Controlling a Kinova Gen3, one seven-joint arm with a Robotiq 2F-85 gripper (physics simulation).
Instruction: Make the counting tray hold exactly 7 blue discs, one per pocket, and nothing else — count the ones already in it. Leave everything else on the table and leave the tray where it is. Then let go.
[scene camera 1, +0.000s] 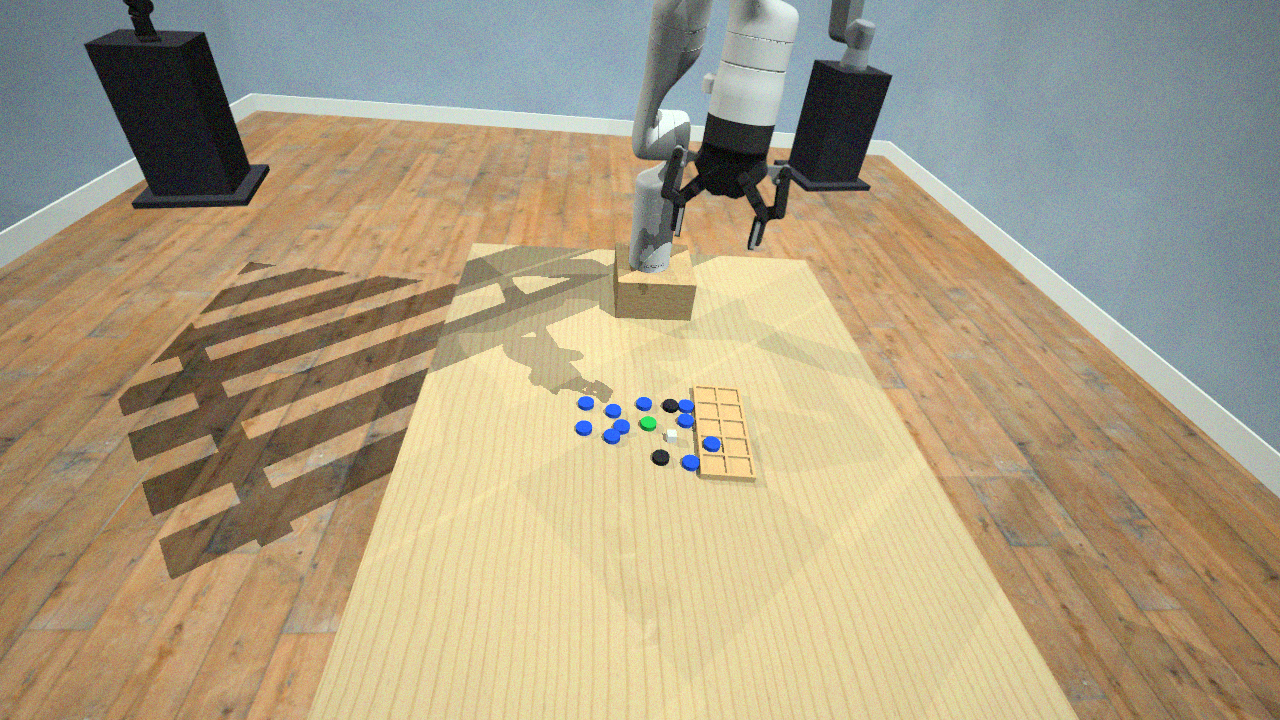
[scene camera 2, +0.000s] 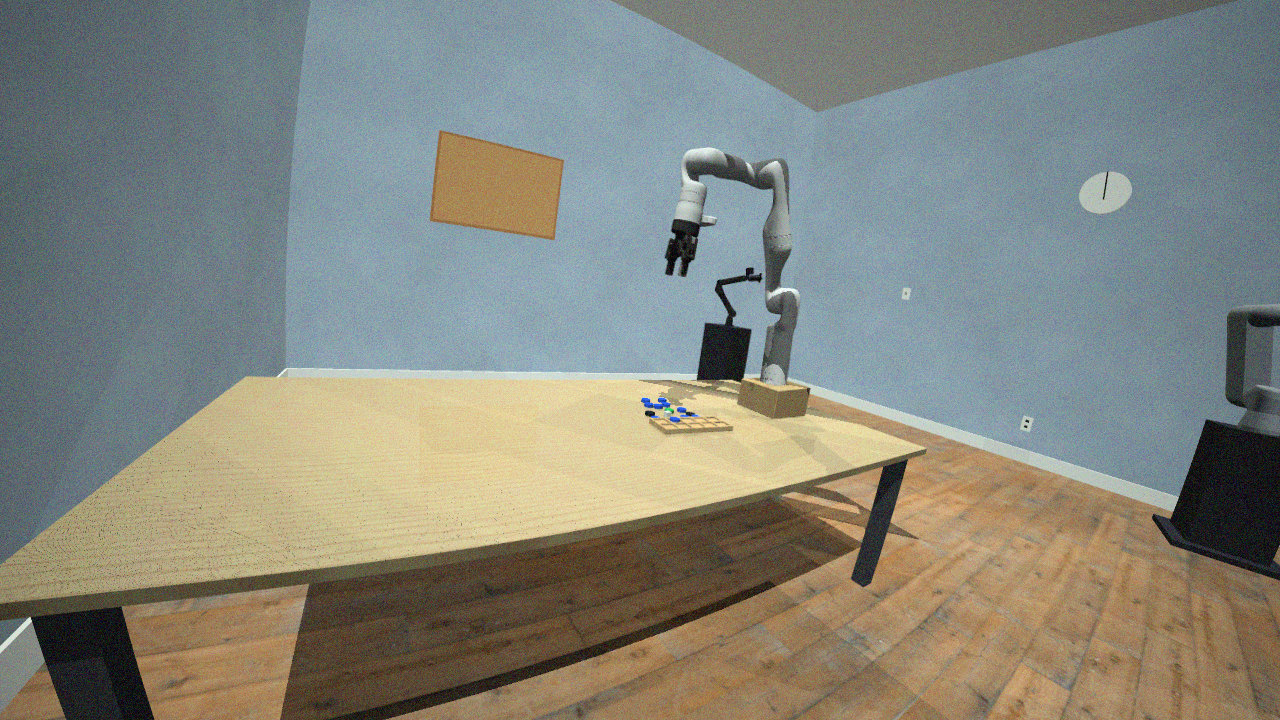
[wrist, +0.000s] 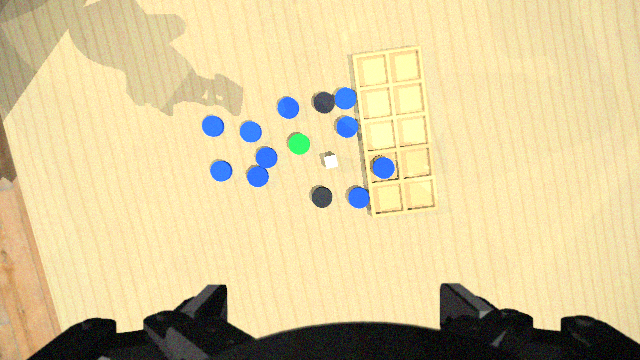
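Observation:
The wooden counting tray (scene camera 1: 726, 478) (scene camera 2: 702, 430) (wrist: 427, 112) has two columns of five pockets. One blue disc (scene camera 1: 711, 444) (wrist: 383, 167) is in its left column, fourth pocket from the top in the wrist view; the other pockets look empty. Three blue discs (wrist: 345, 98) (wrist: 347, 126) (wrist: 358, 197) lie outside, close against the tray's left edge. Several more blue discs (wrist: 288, 107) (wrist: 213, 126) (wrist: 250, 131) (wrist: 266, 157) (wrist: 257, 176) (wrist: 221, 171) lie farther left. My gripper (scene camera 1: 716, 240) (scene camera 2: 676, 273) (wrist: 333, 308) is open and empty, high above the table.
A green disc (scene camera 1: 648, 423) (wrist: 299, 144), a small white cube (scene camera 1: 671, 436) (wrist: 330, 160) and two black discs (wrist: 324, 102) (wrist: 321, 197) lie among the loose blue discs, left of the tray. The arm's wooden base block (scene camera 1: 654, 300) (scene camera 2: 771, 398) stands at the table's back.

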